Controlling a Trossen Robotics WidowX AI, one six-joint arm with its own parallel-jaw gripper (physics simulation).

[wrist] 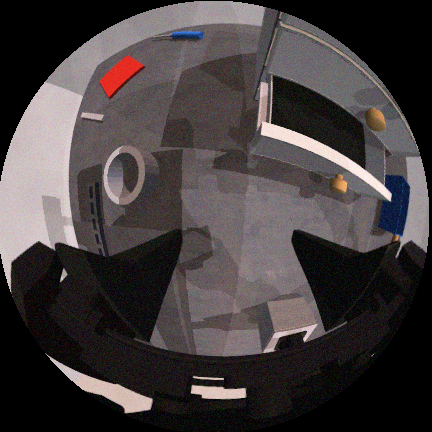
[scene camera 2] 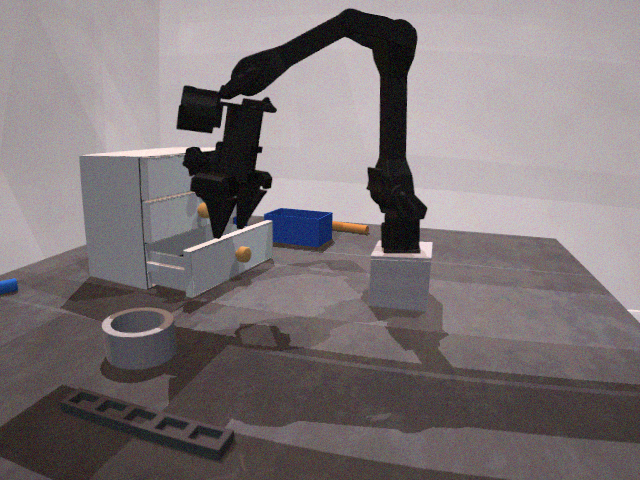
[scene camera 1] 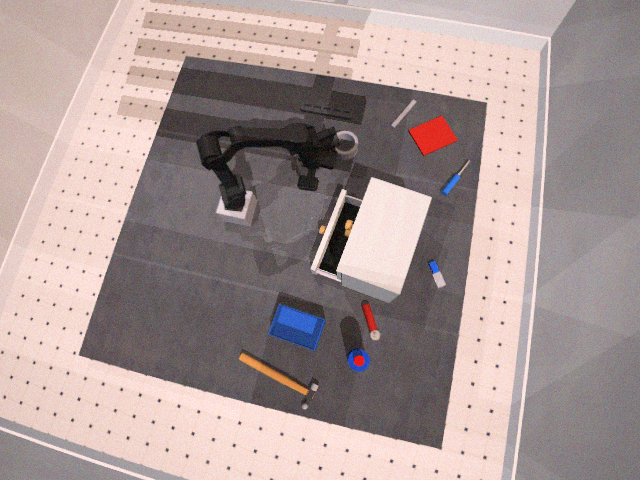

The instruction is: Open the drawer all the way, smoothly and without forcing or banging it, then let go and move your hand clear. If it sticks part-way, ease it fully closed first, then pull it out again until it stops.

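The white cabinet has its lowest drawer pulled out, with its dark inside showing. That drawer's round orange knob has no finger on it. The drawers above are shut; the middle one's knob also shows. My gripper is open and empty, fingers pointing down. It is off to the side of the knob and above the table, apart from the drawer front in the wrist view. In scene view 1 the arm hides the fingertips.
A white ring and a slotted dark strip stand near the gripper's side of the cabinet. A blue bin and a hammer are on the other side. A red pad lies beyond the ring.
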